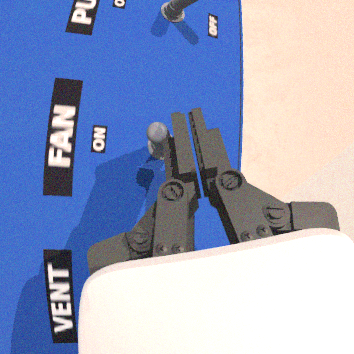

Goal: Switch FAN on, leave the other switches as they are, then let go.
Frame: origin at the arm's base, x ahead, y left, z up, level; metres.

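Seen in the pictures: gripper, fingertip midpoint: [188, 127].
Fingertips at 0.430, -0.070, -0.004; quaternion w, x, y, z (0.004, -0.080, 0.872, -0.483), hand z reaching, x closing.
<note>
Pixels of each thing's middle, then the offset from my fingertips to it, as dx, dy, dz. "spot": a spot on its surface instead. Level surfaces: height alone.
- FAN switch, surface spot: [158, 135] spot: +0.016, +0.006, +0.011
- blue panel, surface height: dz -0.024
- black FAN label, body centre: [61, 135] +0.086, -0.004, -0.011
- OFF label, surface spot: [213, 26] spot: -0.032, -0.110, -0.054
- partly cut-off label, surface spot: [82, 15] spot: +0.075, -0.099, -0.011
- VENT label, body centre: [60, 300] +0.099, +0.115, -0.011
- pale surface, surface height: dz -0.127
The FAN switch [158, 135] is a grey lever with a rounded tip that stands on the blue panel [120, 55], right of its ON label [99, 139] and the black FAN label [62, 137]. Its tip shows slightly up and left of its base collar. My gripper [188, 127] is shut and empty. The outer side of its left finger is right beside the lever, touching it or nearly so. The finger hides part of the lever's right side, and the FAN switch's OFF label does not show.
Another switch [175, 10] stands at the top, with an OFF label [213, 26] to its right and a partly cut-off label [82, 15] starting "PU" to its left. The VENT label [61, 296] is at the lower left; its switch is hidden. The panel's right edge borders a pale surface [300, 100].
</note>
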